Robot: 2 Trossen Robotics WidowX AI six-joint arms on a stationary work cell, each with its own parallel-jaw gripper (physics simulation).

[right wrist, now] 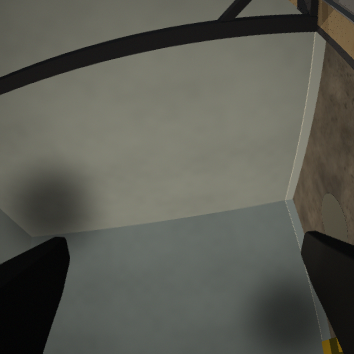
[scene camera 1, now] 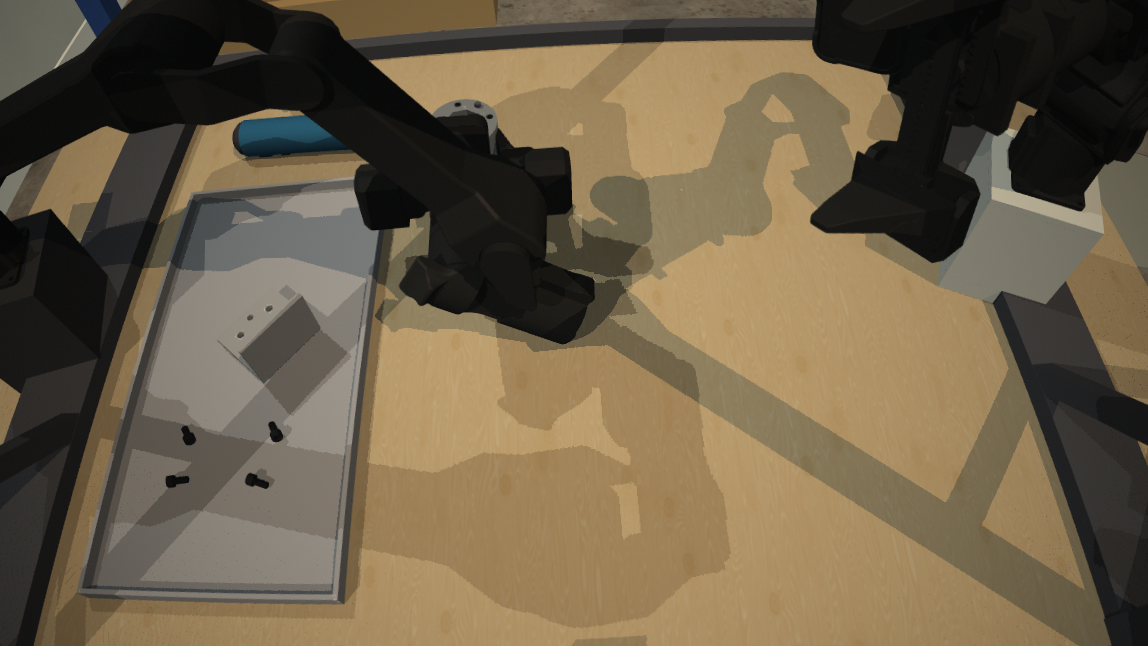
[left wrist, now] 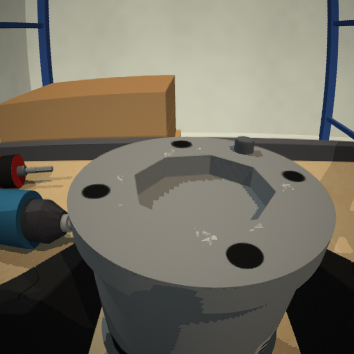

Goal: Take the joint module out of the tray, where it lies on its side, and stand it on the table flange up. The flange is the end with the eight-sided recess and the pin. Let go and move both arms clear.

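Places are measured from the left arm's base along level axes (x ahead, y left, z up), in millimetres.
Pixels of known places: left gripper, fingertip midpoint: point(left wrist: 191, 241); right gripper, fingertip midpoint: point(right wrist: 188, 248) point(scene camera 1: 833, 134); right arm's base, origin of the base link: point(scene camera 1: 1046, 175).
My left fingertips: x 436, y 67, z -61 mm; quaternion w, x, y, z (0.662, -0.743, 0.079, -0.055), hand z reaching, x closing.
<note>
For each thing: its top centre in the pictures, then the offset to it from my left fingertips. "*": a spot on its surface instead.
- grey joint module, middle of its top: point(left wrist: 197, 165) point(scene camera 1: 460, 118) 37 mm up, 3 mm back, 18 mm right
- tray, surface spot: point(scene camera 1: 212, 596) * 45 mm down, 281 mm back, 362 mm right
- blue tool, surface spot: point(left wrist: 12, 217) * 28 mm down, 97 mm back, 75 mm left
- black tool, middle of its top: point(left wrist: 7, 155) 26 mm down, 141 mm back, 192 mm left
- pale box, middle of its top: point(scene camera 1: 1044, 173) 62 mm up, 457 mm ahead, 252 mm right
The grey joint module point(scene camera 1: 491, 128) point(left wrist: 165, 245) is upright beyond the tray's top right corner, flange up, with the eight-sided recess and the pin showing in the left wrist view. My left gripper point(scene camera 1: 473, 150) point(left wrist: 191, 241) is shut on its body below the flange, one dark finger on each side. The arm hides the module's lower part in scene camera 1, so I cannot tell whether its base touches the table. The tray point(scene camera 1: 212, 596) is at the left. My right gripper point(scene camera 1: 975, 192) point(right wrist: 188, 248) is open and empty, far to the right of the module.
A blue tool point(scene camera 1: 284, 134) point(left wrist: 12, 217) lies behind the tray, close to the module; a red and black tool point(left wrist: 18, 171) lies beyond it. The tray holds a grey block point(scene camera 1: 280, 345) and several black screws point(scene camera 1: 275, 432). A pale box point(scene camera 1: 1035, 253) stands beside the right gripper.
</note>
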